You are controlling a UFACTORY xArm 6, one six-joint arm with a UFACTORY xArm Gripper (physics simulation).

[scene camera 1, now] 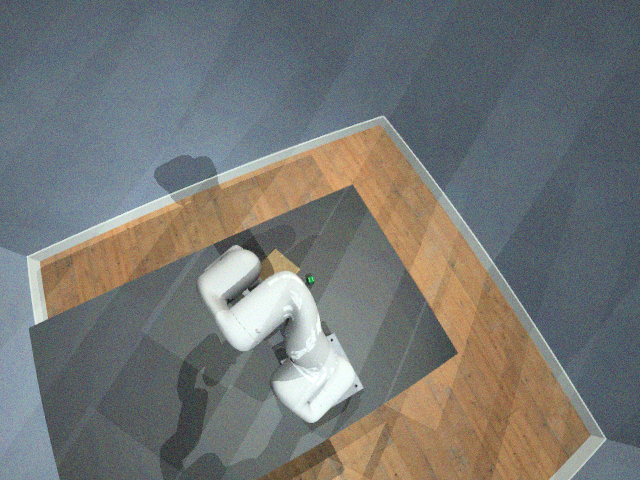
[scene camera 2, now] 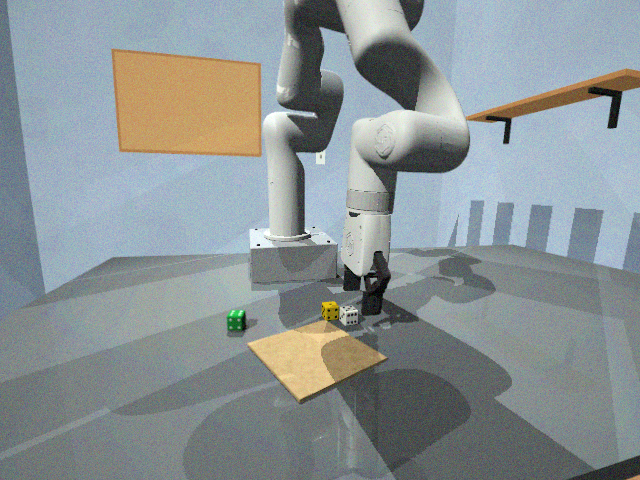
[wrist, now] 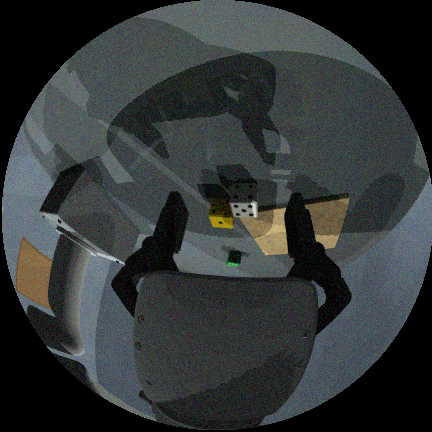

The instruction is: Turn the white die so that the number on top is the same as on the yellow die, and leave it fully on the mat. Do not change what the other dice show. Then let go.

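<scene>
The white die lies off the mat, close beside the yellow die. In the wrist view its bright upper face shows five pips; the yellow die's top shows one. Both lie near a corner of the tan mat. The green die lies apart to the left in scene view 2. My gripper is open and empty, pointing down, low and just behind and right of the white die in scene view 2. In scene view 1 the arm hides the white and yellow dice.
The robot's base block stands behind the dice on the dark grey table. In scene view 2 a wall shelf is high at the right and an orange board hangs on the back wall.
</scene>
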